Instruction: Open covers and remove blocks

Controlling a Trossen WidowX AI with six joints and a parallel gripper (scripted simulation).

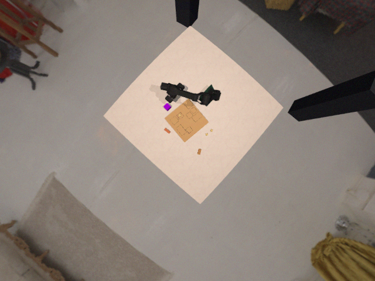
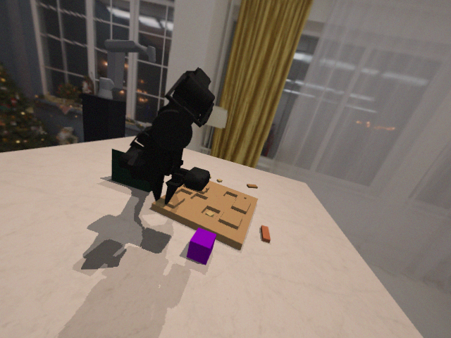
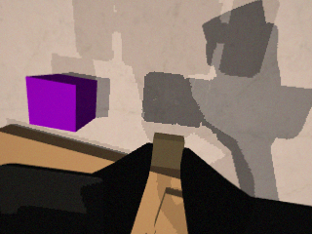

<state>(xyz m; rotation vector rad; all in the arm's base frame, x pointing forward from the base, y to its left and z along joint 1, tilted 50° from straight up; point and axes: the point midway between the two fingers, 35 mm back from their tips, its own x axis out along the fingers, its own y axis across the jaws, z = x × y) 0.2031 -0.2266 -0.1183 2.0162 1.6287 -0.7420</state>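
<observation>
Right now the tan puzzle board is 11 cm ahead of my gripper tip, 18 cm to the left of it and 8 cm below it. The rest, counted from my gripper tip: purple cube (12 cm ahead, 2 cm to the right, 8 cm below); orange block (30 cm ahead, 10 cm to the left, 10 cm below).
</observation>
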